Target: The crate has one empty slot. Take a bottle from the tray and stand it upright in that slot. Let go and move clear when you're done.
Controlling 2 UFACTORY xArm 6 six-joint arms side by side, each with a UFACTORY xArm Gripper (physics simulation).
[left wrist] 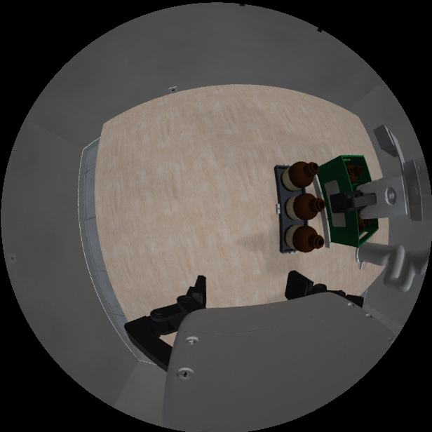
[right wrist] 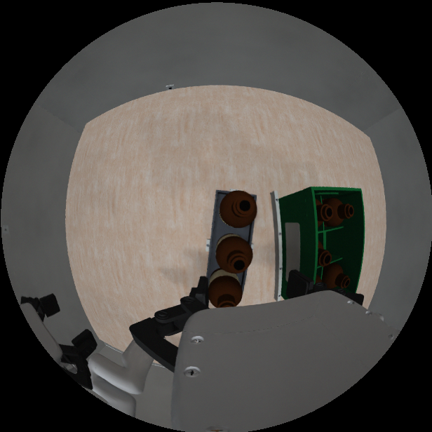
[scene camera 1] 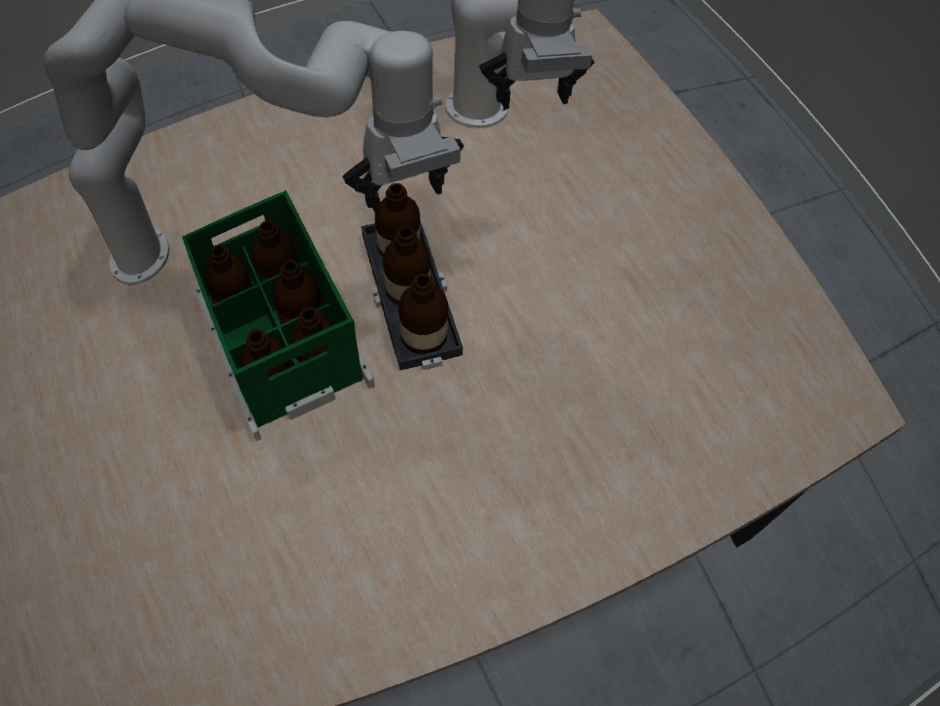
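Pixels of known places: left gripper, fingertip midpoint: (scene camera 1: 533,100); right gripper, fingertip midpoint: (scene camera 1: 405,197); left arm's base at its link origin: (scene camera 1: 476,107); right arm's base at its link origin: (scene camera 1: 139,256).
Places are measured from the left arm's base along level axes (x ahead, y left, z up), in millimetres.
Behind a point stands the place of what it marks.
My right gripper (scene camera 1: 405,194) {y -211, x 414, z 245 mm} (right wrist: 249,287) is open, by the neck of the back brown bottle (scene camera 1: 398,218) {y -213, x 350, z 117 mm} (left wrist: 302,239) (right wrist: 225,290); the fingers hold nothing. This bottle, the middle bottle (scene camera 1: 406,265) {y -217, x 442, z 115 mm} (left wrist: 301,206) (right wrist: 234,252) and the front bottle (scene camera 1: 423,310) {y -207, x 528, z 119 mm} (left wrist: 300,175) (right wrist: 237,207) stand upright in the dark tray (scene camera 1: 392,322) {y -247, x 470, z 5 mm} (left wrist: 283,230) (right wrist: 242,231). The green crate (scene camera 1: 334,368) {y -350, x 569, z 71 mm} (left wrist: 345,237) (right wrist: 300,205) has an empty slot, middle of its left column in the scene view. My left gripper (scene camera 1: 534,100) {y 1, x 310, z 308 mm} (left wrist: 248,287) (right wrist: 71,318) is open and empty, high at the back.
The crate's other slots hold brown bottles, such as one (scene camera 1: 296,292) {y -388, x 460, z 124 mm} in the middle of the right column. Raised green walls and dividers surround the slots. Small pale blocks (scene camera 1: 310,402) {y -396, x 595, z 27 mm} sit against the crate's base. The tray stands to the right of the crate in the scene view.
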